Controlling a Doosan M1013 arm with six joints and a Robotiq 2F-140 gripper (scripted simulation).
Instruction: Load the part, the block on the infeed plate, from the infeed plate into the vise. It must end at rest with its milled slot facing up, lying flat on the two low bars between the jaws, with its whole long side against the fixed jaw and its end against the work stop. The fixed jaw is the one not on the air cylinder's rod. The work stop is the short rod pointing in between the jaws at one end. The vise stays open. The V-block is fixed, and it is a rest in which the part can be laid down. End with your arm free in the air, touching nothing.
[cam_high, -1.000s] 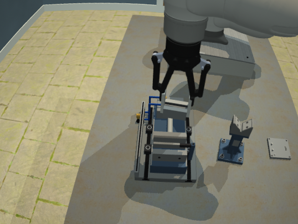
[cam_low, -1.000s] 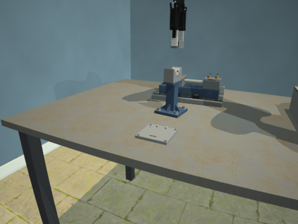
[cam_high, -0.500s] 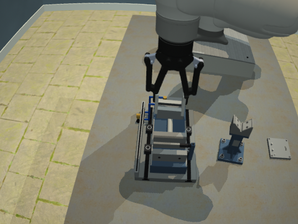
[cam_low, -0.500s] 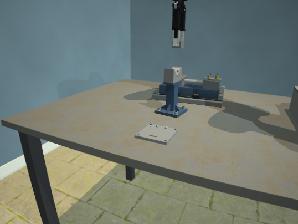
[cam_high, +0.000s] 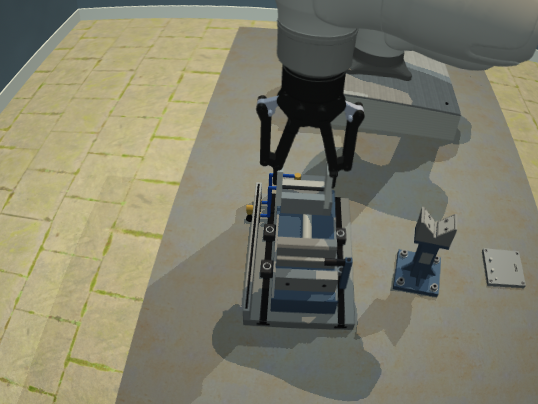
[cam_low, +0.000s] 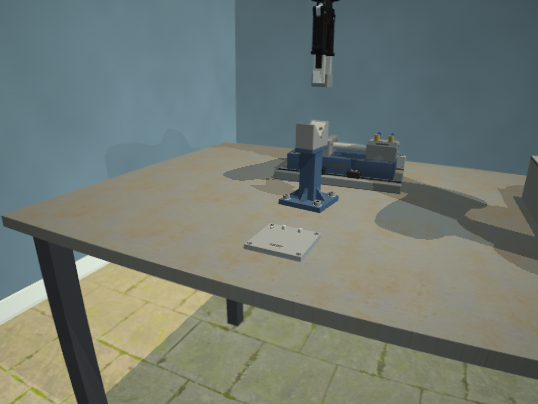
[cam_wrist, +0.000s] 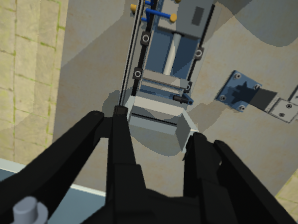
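My gripper is now 2 cm above the part. From my hand the other things lie so: work stop (6 cm to the left, 17 cm below); moving jaw (3 cm behind, 2 cm to the left, 18 cm below); fixed jaw (3 cm ahead, 2 cm to the left, 18 cm below).
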